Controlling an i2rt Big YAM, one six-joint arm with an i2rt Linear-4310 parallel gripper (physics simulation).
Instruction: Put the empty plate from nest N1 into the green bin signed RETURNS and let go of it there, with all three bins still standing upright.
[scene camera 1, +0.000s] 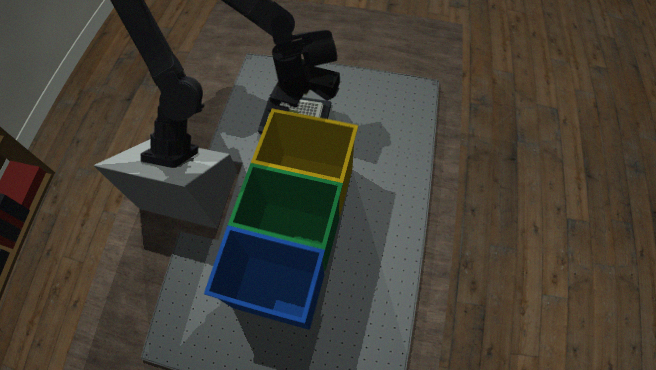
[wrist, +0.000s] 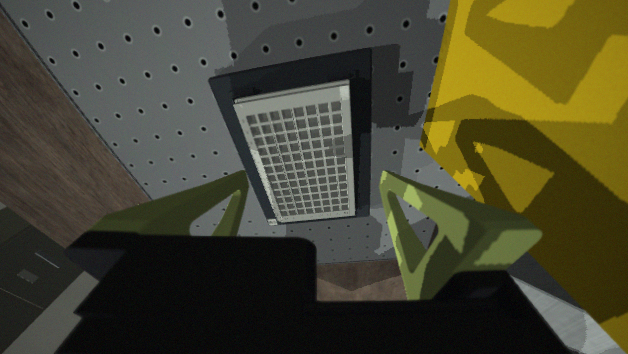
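Seen in the pictures: gripper, fingertip midpoint: (scene camera 1: 296, 109) (wrist: 314, 177); arm's base at its link origin: (scene camera 1: 170, 156).
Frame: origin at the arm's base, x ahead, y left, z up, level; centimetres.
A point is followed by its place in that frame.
Observation:
The white gridded plate (scene camera 1: 311, 108) {x 25.4, y 24.4, z -10.2 cm} (wrist: 302, 160) {x 22.5, y 22.4, z -10.1 cm} lies in the dark nest (scene camera 1: 327, 107) {x 29.0, y 26.3, z -11.5 cm} (wrist: 290, 76) {x 28.8, y 22.2, z -11.5 cm} on the perforated board. Its wells look empty. My gripper (wrist: 314, 177) {x 22.6, y 21.3, z -7.1 cm} is open, with green fingers spread wide and nothing between them. In the wrist view the plate shows between and beyond the fingertips; the fingers hang above the nest. In the scene view the wrist hides part of the plate, and the fingertips cannot be made out. The green bin (scene camera 1: 295, 215) {x 27.8, y -3.3, z -12.4 cm} stands upright in the middle of the row of three. No sign can be read.
The yellow bin (scene camera 1: 305, 142) {x 27.4, y 11.0, z -4.3 cm} (wrist: 540, 100) {x 27.2, y 11.2, z -4.2 cm} stands upright beside the nest, close to the right finger's side. The blue bin (scene camera 1: 272, 272) {x 25.9, y -17.0, z -12.4 cm} stands upright at the other end of the row. The arm's grey pedestal (scene camera 1: 175, 200) {x 4.8, y -9.4, z -0.4 cm} stands left of the bins. The perforated board (scene camera 1: 400, 100) {x 47.1, y 33.1, z -12.6 cm} (wrist: 160, 65) {x 31.1, y 32.3, z -12.6 cm} carries them.

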